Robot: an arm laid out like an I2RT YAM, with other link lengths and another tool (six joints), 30 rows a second.
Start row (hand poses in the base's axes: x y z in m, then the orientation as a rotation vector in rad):
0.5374 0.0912 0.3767 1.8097 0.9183 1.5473
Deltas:
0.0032 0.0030 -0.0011 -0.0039 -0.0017 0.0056
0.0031 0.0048 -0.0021 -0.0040 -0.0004 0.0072
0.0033 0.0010 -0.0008 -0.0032 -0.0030 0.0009
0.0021 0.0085 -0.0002 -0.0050 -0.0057 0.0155
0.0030 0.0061 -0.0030 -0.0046 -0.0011 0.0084
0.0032 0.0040 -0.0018 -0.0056 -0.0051 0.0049
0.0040 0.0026 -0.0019 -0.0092 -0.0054 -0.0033
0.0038 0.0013 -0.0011 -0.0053 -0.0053 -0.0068
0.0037 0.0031 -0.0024 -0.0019 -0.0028 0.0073
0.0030 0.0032 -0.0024 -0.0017 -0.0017 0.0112
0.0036 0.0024 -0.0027 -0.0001 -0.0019 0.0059
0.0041 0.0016 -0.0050 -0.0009 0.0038 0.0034
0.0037 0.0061 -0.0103 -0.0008 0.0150 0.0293
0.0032 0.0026 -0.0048 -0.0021 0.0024 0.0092
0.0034 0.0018 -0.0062 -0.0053 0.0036 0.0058
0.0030 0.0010 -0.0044 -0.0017 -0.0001 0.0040
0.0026 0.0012 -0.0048 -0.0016 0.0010 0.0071
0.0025 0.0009 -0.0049 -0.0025 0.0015 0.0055
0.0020 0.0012 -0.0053 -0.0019 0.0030 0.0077
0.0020 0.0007 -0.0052 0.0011 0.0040 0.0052
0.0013 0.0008 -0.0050 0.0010 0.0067 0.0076
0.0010 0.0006 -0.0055 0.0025 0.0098 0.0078
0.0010 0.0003 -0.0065 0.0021 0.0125 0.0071
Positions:
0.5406 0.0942 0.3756 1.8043 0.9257 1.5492
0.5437 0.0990 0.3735 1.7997 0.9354 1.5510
0.5470 0.1000 0.3727 1.7945 0.9369 1.5515
0.5491 0.1085 0.3725 1.7825 0.9533 1.5617
0.5521 0.1146 0.3695 1.7765 0.9643 1.5643
0.5553 0.1186 0.3677 1.7668 0.9704 1.5669
0.5593 0.1212 0.3658 1.7562 0.9702 1.5620
0.5631 0.1225 0.3647 1.7491 0.9640 1.5577
0.5668 0.1256 0.3623 1.7435 0.9712 1.5629
0.5698 0.1288 0.3599 1.7381 0.9828 1.5699
0.5734 0.1312 0.3572 1.7348 0.9879 1.5749
0.5775 0.1328 0.3522 1.7370 0.9938 1.5736
0.5812 0.1389 0.3419 1.7435 1.0314 1.5803
0.5844 0.1415 0.3371 1.7420 1.0433 1.5826
0.5878 0.1433 0.3309 1.7404 1.0543 1.5794
0.5908 0.1443 0.3265 1.7381 1.0594 1.5806
0.5934 0.1455 0.3217 1.7361 1.0682 1.5829
0.5959 0.1464 0.3168 1.7344 1.0761 1.5832
0.5979 0.1476 0.3115 1.7339 1.0866 1.5842
0.5999 0.1483 0.3063 1.7370 1.0932 1.5854
0.6012 0.1491 0.3013 1.7420 1.1036 1.5860
0.6022 0.1497 0.2958 1.7509 1.1148 1.5858
0.6032 0.1500 0.2893 1.7624 1.1268 1.5828

